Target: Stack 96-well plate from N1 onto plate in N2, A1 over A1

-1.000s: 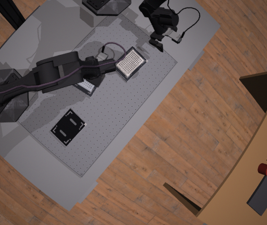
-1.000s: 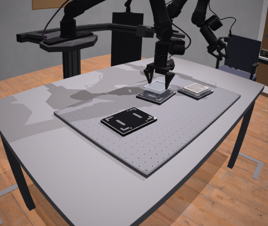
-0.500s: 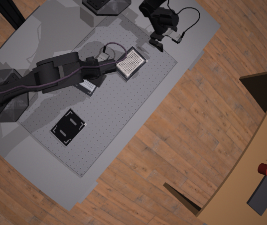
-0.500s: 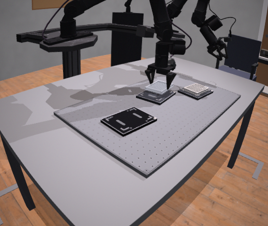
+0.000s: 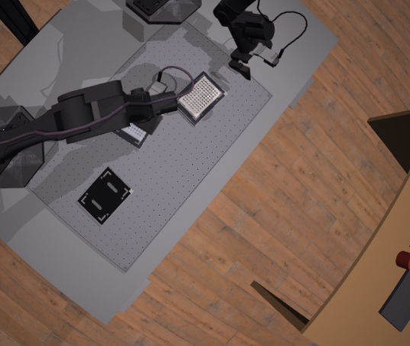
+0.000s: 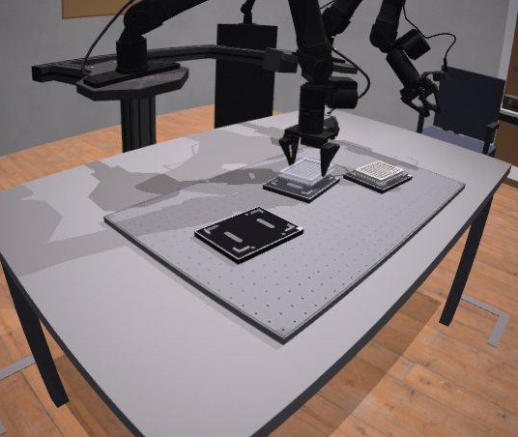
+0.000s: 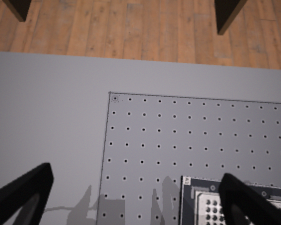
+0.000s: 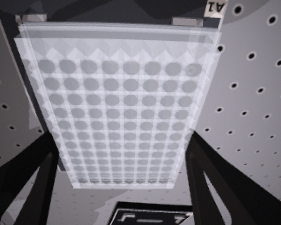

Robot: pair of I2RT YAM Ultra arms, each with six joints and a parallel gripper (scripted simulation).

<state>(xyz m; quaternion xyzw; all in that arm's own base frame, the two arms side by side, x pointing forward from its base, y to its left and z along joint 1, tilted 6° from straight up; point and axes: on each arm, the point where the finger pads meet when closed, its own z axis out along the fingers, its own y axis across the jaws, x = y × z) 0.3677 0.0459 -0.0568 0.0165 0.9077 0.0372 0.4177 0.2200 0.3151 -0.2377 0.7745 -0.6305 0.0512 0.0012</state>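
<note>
Now: right hand 8 cm to the right of the A1 label, 3 cm short of it and 3 cm above it. From my right hand the other things lie so: clear 96-well plate: 1 cm below; black nest: 27 cm to the right, 8 cm ahead, 4 cm below.
My left gripper is now 340 mm to the left of the clear 96-well plate, 150 mm past it and 150 mm above it. From my left hand the other things lie so: A1 label (270 mm to the right, 170 mm below, 120 mm behind); then black nest (610 mm to the right, 180 mm below, 70 mm behind).
</note>
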